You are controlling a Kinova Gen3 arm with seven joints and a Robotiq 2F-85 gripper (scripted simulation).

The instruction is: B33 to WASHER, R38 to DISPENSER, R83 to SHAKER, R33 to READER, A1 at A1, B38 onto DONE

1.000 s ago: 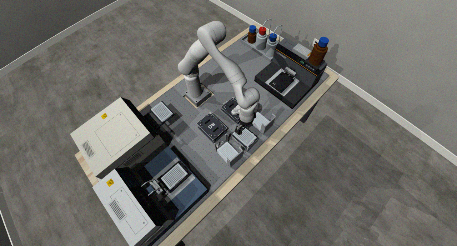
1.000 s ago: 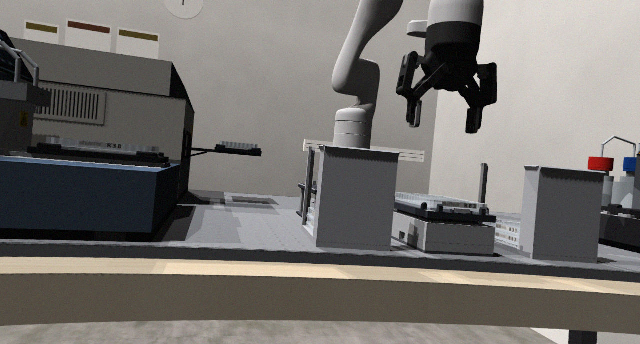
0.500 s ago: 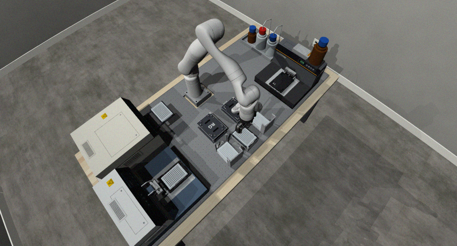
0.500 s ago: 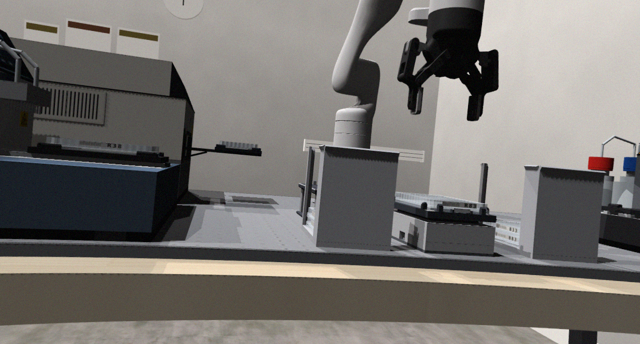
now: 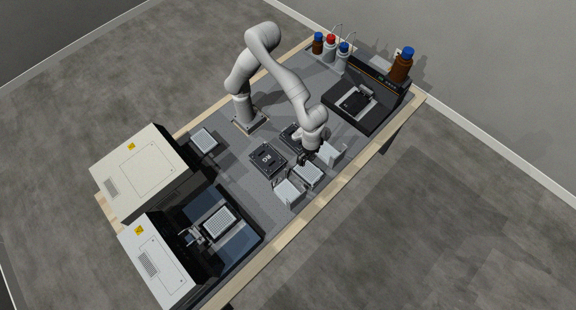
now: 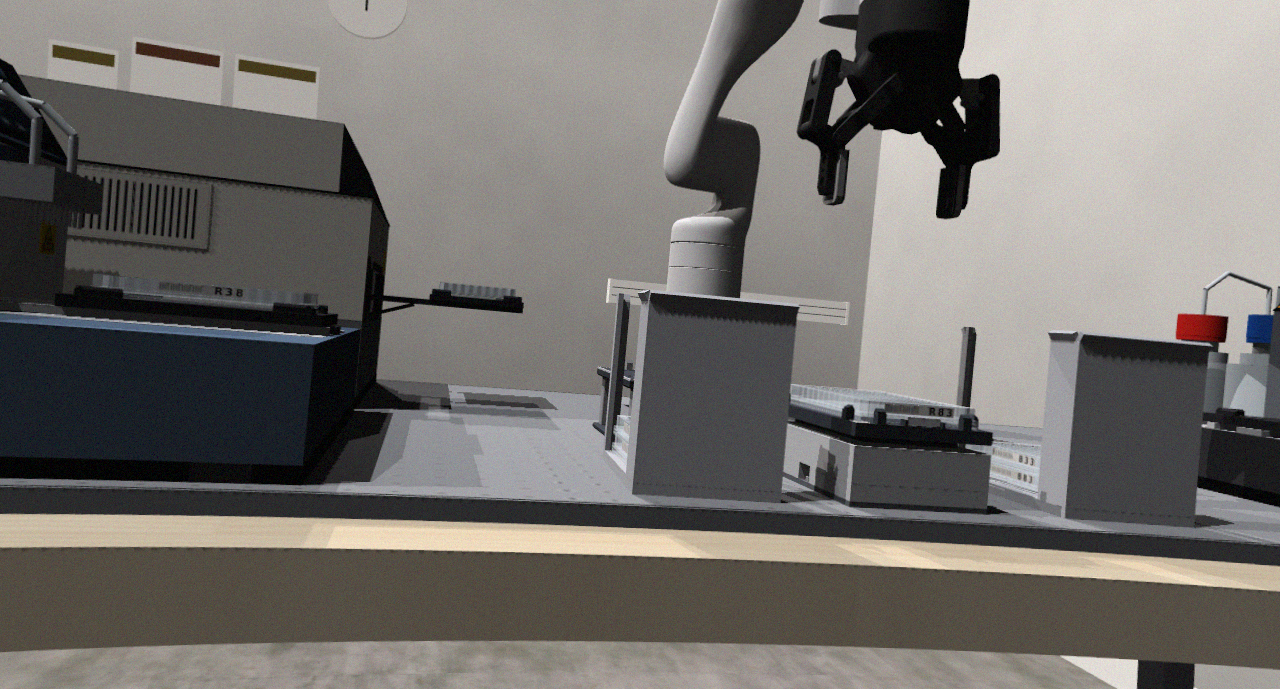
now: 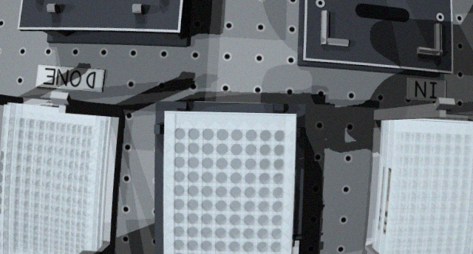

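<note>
Right now my hand is 11 cm past the plate R38, 46 cm to the left of it and 11 cm above it. Round my hand: plate R83: 15 cm below; then plate B38: 14 cm to the right, 18 cm below; then plate B33: 16 cm to the left, 18 cm below.
</note>
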